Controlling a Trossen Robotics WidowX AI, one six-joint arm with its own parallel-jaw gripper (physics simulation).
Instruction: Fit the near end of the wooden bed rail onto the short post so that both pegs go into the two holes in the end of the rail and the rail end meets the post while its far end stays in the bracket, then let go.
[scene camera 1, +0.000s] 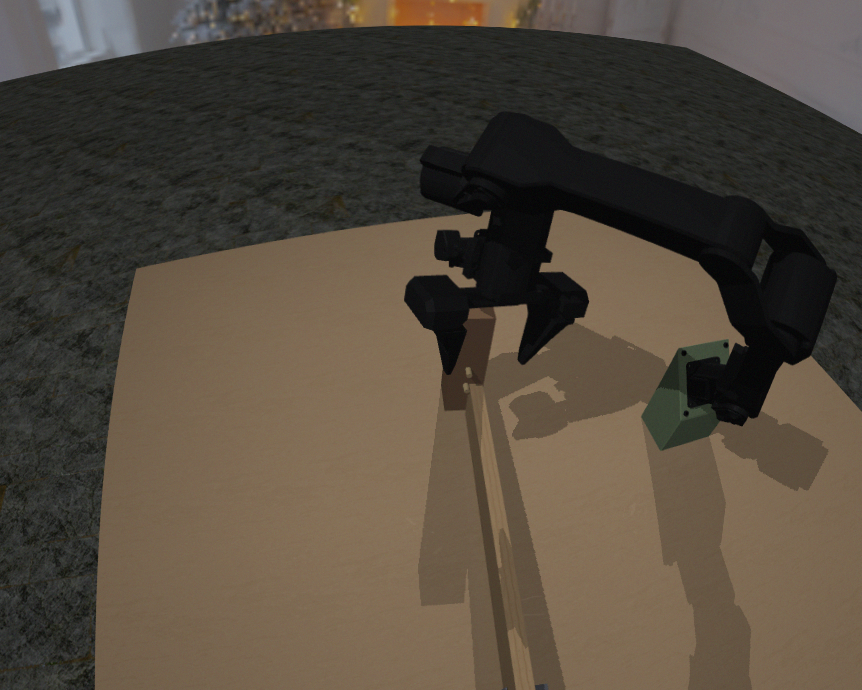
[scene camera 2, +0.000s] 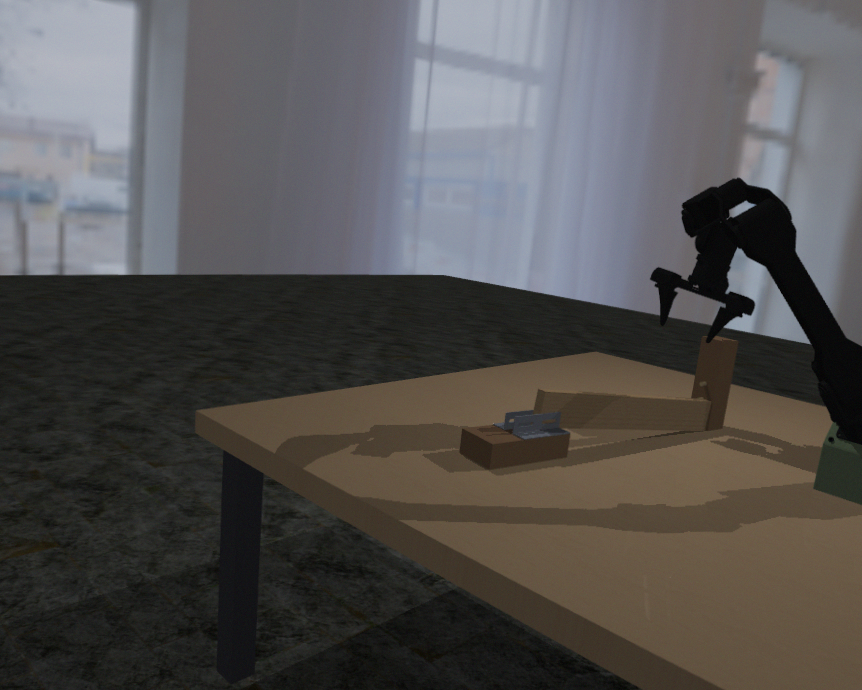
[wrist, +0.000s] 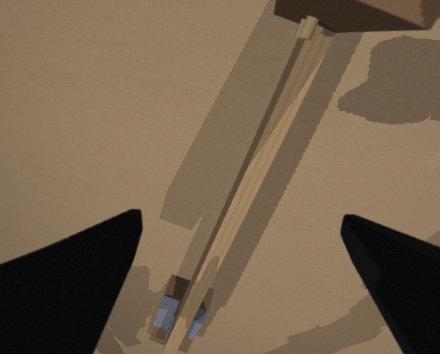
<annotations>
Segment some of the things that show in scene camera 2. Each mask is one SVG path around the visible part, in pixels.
The gripper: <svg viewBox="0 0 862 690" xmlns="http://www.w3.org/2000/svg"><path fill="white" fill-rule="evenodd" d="M701 250L701 253L696 257L697 263L687 280L682 279L682 276L660 267L653 271L650 280L656 282L655 287L659 289L660 325L662 326L665 325L673 300L678 292L674 291L677 287L726 304L725 308L720 307L708 333L706 343L710 343L732 319L736 317L742 318L743 313L751 316L755 303L749 297L731 291L725 294L729 287L727 273L731 268L732 260L713 252Z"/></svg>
A wooden bed rail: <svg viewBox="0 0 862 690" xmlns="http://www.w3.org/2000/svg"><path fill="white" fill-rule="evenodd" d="M556 419L543 420L542 424L553 423L556 421ZM533 415L561 412L559 428L705 431L712 402L694 398L538 389Z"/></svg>
</annotations>
